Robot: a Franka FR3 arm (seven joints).
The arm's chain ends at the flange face. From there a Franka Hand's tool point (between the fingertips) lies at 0.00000 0.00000 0.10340 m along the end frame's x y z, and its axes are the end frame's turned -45 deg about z.
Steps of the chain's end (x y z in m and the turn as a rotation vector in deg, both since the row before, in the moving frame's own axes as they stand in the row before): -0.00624, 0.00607, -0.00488, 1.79, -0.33, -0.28; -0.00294, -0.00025, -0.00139, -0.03, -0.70, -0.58; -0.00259, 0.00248, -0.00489, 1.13, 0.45, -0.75; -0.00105, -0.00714, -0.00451, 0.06, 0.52, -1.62
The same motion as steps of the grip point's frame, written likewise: -0.00685, -0.00283, -0.00493, 1.50, 1.03, -0.28; -0.00284, -0.00311, -0.00140, 0.47, -0.52, -0.58; -0.00157, -0.00096, -0.00491, 0.48, 1.12, -0.75; 0.00505, -0.00521, -0.00451, -0.33, 0.41, -1.62
